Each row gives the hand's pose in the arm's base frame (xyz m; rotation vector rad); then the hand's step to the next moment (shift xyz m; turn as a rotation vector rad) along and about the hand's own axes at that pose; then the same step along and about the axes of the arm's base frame.
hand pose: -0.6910 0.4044 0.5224 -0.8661 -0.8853 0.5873
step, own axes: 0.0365 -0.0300 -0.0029 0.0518 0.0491 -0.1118
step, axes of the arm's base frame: 0.0242 0.0101 0.0394 0.1173 0.0204 -0.0584
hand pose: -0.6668 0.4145 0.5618 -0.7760 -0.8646 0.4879
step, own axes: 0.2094 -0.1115 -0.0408 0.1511 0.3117 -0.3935
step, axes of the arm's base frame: 0.1610 0.0517 0.1714 0.3847 0.1391 -0.3278
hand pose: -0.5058 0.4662 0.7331 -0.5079 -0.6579 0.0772
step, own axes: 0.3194 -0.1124 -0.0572 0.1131 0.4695 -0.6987
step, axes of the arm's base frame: 0.2778 -0.0506 0.1955 0.5525 0.1383 -0.6301
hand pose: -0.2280 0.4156 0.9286 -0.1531 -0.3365 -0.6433
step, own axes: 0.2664 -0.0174 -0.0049 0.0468 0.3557 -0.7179
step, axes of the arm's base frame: 0.1900 -0.1645 0.0902 0.4384 0.0809 -0.6673
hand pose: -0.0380 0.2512 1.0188 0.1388 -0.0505 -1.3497
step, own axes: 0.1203 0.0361 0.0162 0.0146 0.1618 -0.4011
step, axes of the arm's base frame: 0.0595 -0.1107 0.0154 0.2066 0.0485 -0.3771
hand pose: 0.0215 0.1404 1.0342 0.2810 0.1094 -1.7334
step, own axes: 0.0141 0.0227 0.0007 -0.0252 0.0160 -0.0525
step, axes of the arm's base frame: 0.0199 -0.0178 -0.0009 0.0262 0.0332 -0.0431
